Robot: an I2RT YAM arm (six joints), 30 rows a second.
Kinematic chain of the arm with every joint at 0, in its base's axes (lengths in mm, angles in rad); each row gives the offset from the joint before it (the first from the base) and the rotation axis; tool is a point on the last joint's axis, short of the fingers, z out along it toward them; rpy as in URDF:
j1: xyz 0 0 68 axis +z
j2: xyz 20 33.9 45.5 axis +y
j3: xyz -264 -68.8 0 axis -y
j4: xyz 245 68.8 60 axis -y
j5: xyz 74 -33.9 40.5 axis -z
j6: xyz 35.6 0 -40.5 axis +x
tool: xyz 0 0 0 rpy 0 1.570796 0
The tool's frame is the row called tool.
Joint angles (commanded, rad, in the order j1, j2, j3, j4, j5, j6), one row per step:
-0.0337 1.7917 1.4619 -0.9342 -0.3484 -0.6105
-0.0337 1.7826 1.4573 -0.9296 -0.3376 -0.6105
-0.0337 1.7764 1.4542 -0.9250 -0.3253 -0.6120
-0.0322 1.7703 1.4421 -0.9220 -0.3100 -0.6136
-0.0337 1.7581 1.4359 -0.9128 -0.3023 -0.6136
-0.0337 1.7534 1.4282 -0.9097 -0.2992 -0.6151
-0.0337 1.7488 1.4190 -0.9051 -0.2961 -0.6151
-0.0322 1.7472 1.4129 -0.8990 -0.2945 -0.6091
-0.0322 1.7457 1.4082 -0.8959 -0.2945 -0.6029
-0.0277 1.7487 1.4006 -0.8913 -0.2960 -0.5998
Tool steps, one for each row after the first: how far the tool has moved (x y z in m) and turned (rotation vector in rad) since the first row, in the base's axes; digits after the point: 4 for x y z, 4 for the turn. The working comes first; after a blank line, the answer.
Tool pose at each row, in the base's axes (x y z in m, rotation vector in rad; the steps are taken from these numbers as rounded here):
0.3617 0.0000 0.2461 -0.8462 2.5915 0.3215
0.3604 -0.0004 0.2479 -0.8450 2.5885 0.3028
0.3597 -0.0007 0.2491 -0.8455 2.5866 0.2825
0.3578 -0.0007 0.2477 -0.8484 2.5952 0.2644
0.3563 -0.0014 0.2503 -0.8446 2.5855 0.2461
0.3550 -0.0015 0.2497 -0.8462 2.5861 0.2416
0.3537 -0.0015 0.2487 -0.8459 2.5875 0.2376
0.3534 -0.0010 0.2477 -0.8400 2.5891 0.2369
0.3529 -0.0010 0.2470 -0.8321 2.5922 0.2388
0.3528 0.0006 0.2440 -0.8346 2.5969 0.2460

-0.0013 -0.0004 0.0018 -0.0106 -0.0087 -0.0033
-0.0020 -0.0007 0.0030 -0.0229 -0.0165 -0.0058
-0.0039 -0.0007 0.0016 -0.0379 -0.0136 -0.0076
-0.0054 -0.0014 0.0042 -0.0456 -0.0284 -0.0118
-0.0067 -0.0015 0.0036 -0.0490 -0.0289 -0.0115
-0.0080 -0.0015 0.0026 -0.0520 -0.0288 -0.0124
-0.0083 -0.0010 0.0016 -0.0517 -0.0285 -0.0168
-0.0088 -0.0010 0.0009 -0.0497 -0.0265 -0.0224
-0.0089 0.0006 -0.0021 -0.0472 -0.0197 -0.0201

